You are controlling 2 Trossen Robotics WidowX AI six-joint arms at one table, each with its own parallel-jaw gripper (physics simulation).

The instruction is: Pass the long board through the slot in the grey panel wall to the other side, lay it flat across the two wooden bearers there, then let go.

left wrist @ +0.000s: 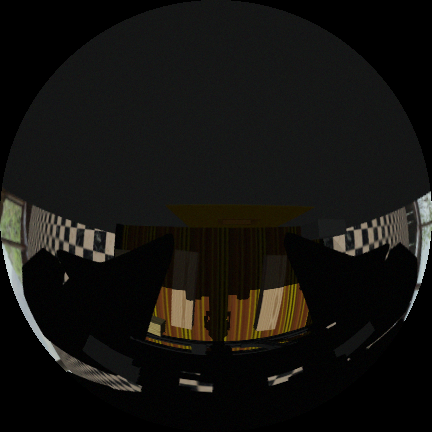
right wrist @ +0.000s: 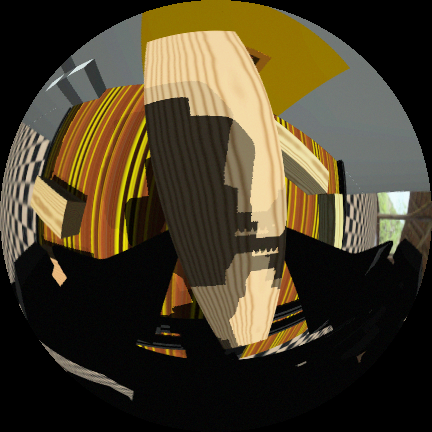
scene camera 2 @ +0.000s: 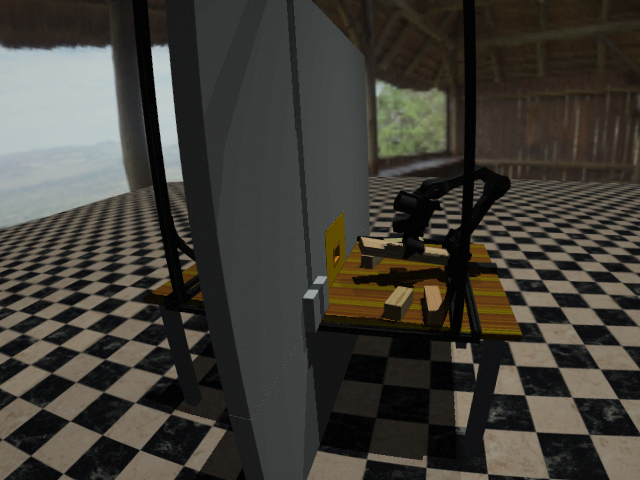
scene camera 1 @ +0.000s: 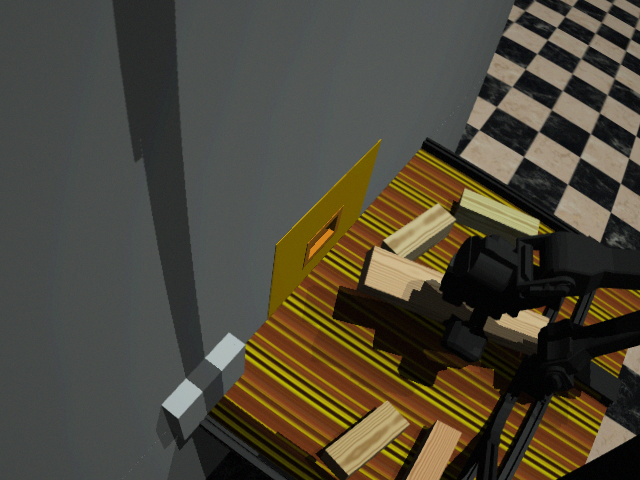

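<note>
The long pale board [scene camera 1: 395,272] [scene camera 2: 382,247] [right wrist: 260,160] is held above the striped table. My right gripper [scene camera 1: 467,315] [scene camera 2: 413,246] [right wrist: 230,232] is shut on it, partway along its length. Its front end points towards the yellow plate [scene camera 1: 356,191] [scene camera 2: 333,232] [left wrist: 200,215] on the grey panel wall [scene camera 1: 248,155] [scene camera 2: 248,206] [left wrist: 215,100], apart from it. In the right wrist view that end partly covers the slot. My left gripper [left wrist: 230,239] is open and empty on the other side of the wall. Two bearers [left wrist: 182,307] [left wrist: 271,307] lie there, roughly parallel, partly in shadow.
On the right arm's side, short wood blocks [scene camera 1: 419,230] [scene camera 1: 498,209] lie beyond the board, and others [scene camera 1: 367,438] [scene camera 1: 436,449] [scene camera 2: 398,303] [scene camera 2: 432,302] lie nearer. A pale grey block [scene camera 1: 225,352] [scene camera 2: 320,284] sticks out at the wall near the table's edge.
</note>
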